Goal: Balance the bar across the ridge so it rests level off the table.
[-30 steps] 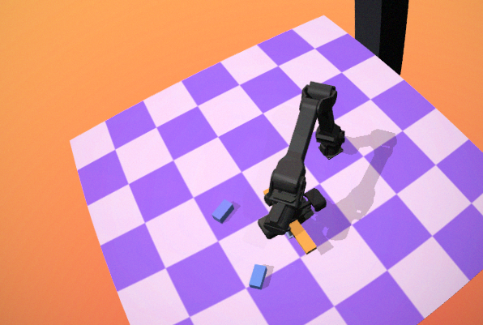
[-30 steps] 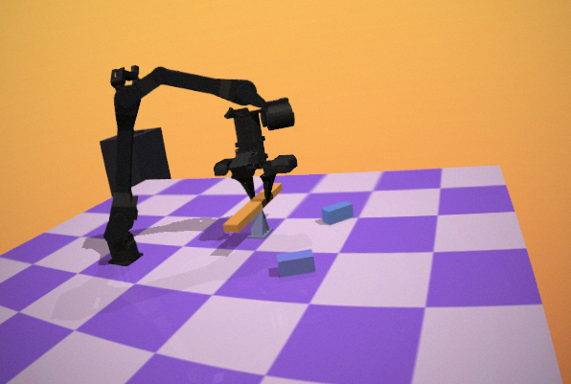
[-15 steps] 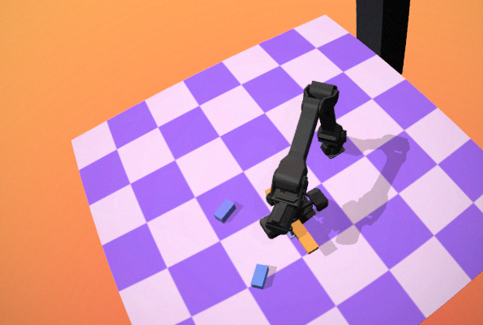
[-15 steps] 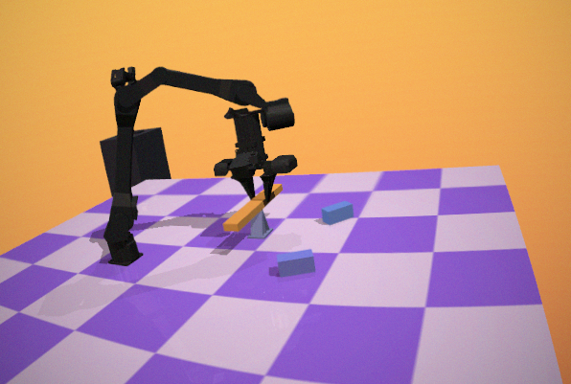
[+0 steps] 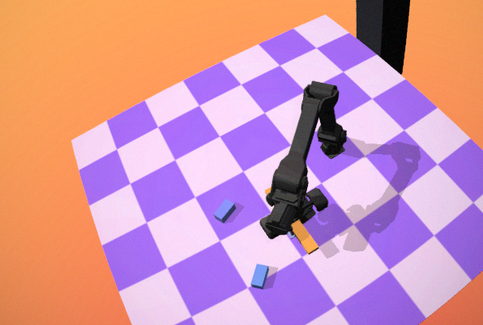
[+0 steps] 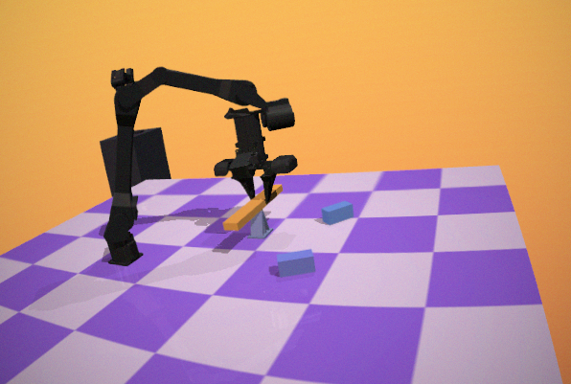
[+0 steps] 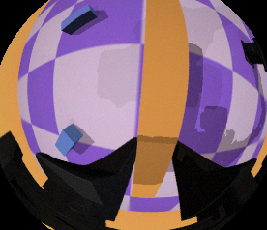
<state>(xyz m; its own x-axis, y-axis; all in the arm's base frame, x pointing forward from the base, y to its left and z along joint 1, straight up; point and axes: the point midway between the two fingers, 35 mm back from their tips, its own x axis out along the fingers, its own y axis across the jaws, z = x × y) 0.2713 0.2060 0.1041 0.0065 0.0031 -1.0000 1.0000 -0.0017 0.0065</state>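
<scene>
Now: the orange bar 3 cm to the right of my gripper tip.
</scene>
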